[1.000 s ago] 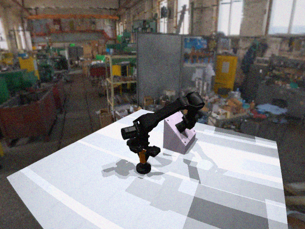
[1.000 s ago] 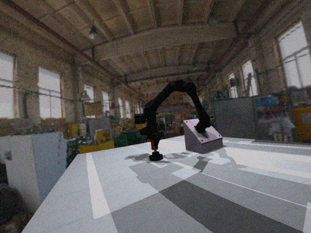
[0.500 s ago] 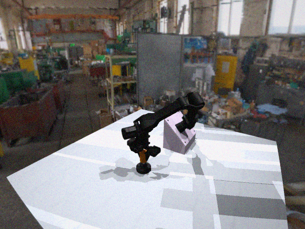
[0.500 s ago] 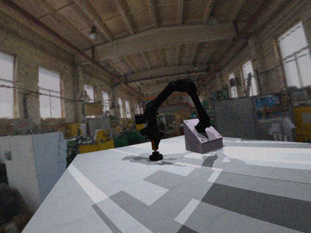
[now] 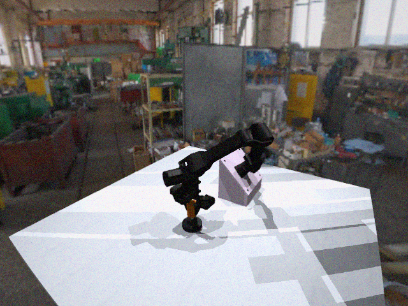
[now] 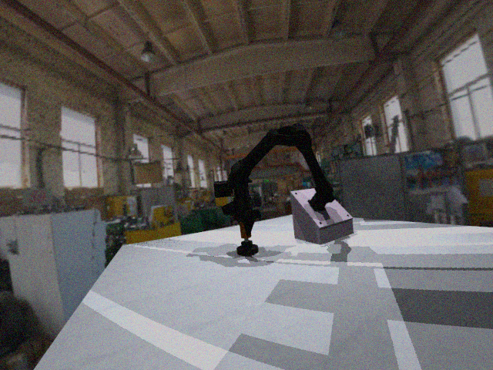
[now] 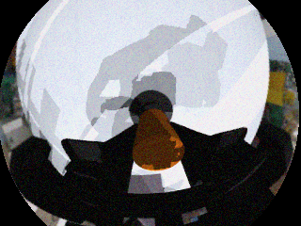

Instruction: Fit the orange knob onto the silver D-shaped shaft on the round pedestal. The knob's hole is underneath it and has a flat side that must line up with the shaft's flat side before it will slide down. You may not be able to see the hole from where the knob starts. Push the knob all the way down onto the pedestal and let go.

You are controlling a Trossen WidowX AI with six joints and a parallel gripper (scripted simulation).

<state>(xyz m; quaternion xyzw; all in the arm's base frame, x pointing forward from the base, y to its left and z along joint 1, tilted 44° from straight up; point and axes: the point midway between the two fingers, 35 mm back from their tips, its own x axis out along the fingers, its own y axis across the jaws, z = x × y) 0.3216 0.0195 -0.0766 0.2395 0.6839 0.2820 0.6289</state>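
My gripper tip is now 3 cm below the orange knob. Round my gripper tip: round black pedestal 4 cm below.
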